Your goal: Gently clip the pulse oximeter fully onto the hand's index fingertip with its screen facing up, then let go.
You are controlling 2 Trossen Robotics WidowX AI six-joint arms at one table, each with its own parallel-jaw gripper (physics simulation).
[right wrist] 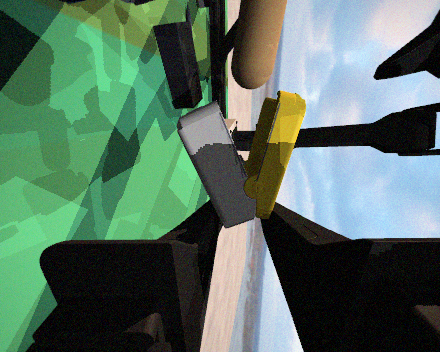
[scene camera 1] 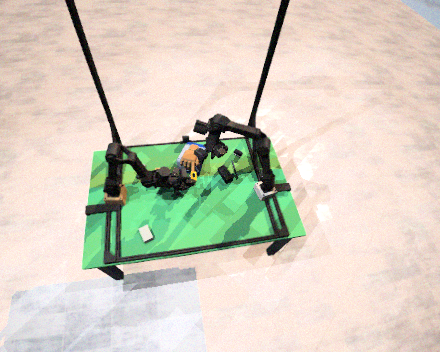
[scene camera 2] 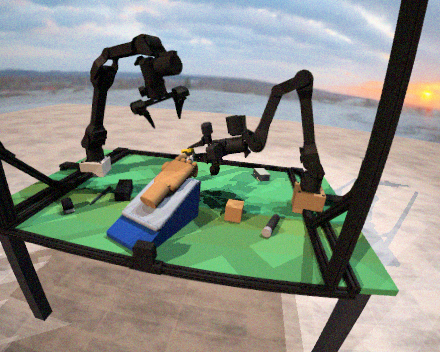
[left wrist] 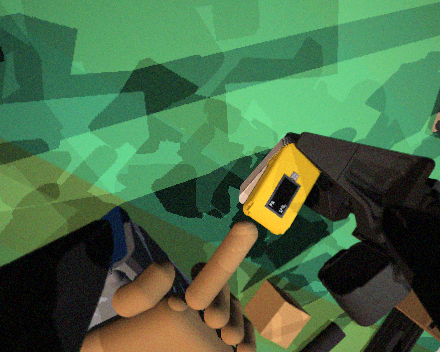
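Where they show: left gripper, between the fingertips: (right wrist: 418, 107) (scene camera 1: 206, 162) (scene camera 2: 167, 123) (left wrist: 248, 225); right gripper, between the fingertips: (right wrist: 238, 204) (scene camera 1: 195, 182) (left wrist: 291, 137); left arm's base, origin of its link: (right wrist: 234, 140) (scene camera 1: 266, 187) (scene camera 2: 95, 159); right arm's base, origin of its link: (scene camera 1: 113, 191) (scene camera 2: 310, 189).
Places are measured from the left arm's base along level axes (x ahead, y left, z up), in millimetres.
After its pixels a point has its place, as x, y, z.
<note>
The pulse oximeter (scene camera 1: 194, 175) {403, -156, 109} (scene camera 2: 187, 150) {408, -182, 112} (left wrist: 282, 192) {404, -158, 109} has a yellow upper half with a dark screen facing up. In the right wrist view its yellow half (right wrist: 287, 125) {418, -174, 110} and grey half (right wrist: 205, 132) {426, -174, 79} are spread in a V. My right gripper (right wrist: 238, 204) {408, -122, 88} is shut on its hinge end. The hand (scene camera 1: 189, 155) {380, -306, 92} (scene camera 2: 167, 182) {362, -358, 71} lies palm down on a blue wedge (scene camera 2: 187, 212) {420, -369, -17} with a grey pad. Its index finger (left wrist: 222, 265) (right wrist: 257, 50) points at the oximeter's mouth; the tip appears just outside the jaws. My left gripper (scene camera 2: 167, 122) {336, -161, 196} is open and empty, high above the hand.
An orange cube (scene camera 2: 234, 210) {560, -349, -18} (left wrist: 280, 315) {550, -312, -9} and a dark cylinder (scene camera 2: 270, 226) {659, -409, -34} lie right of the wedge in scene camera 2. A black block (scene camera 2: 123, 190) {193, -231, -25}, a thin stick (scene camera 2: 101, 195) {107, -221, -54} and a small black object (scene camera 2: 67, 205) {46, -342, -28} lie left. A pale box (scene camera 1: 145, 233) {738, 19, -29} (scene camera 2: 261, 174) {725, -22, -29} lies farther off.
</note>
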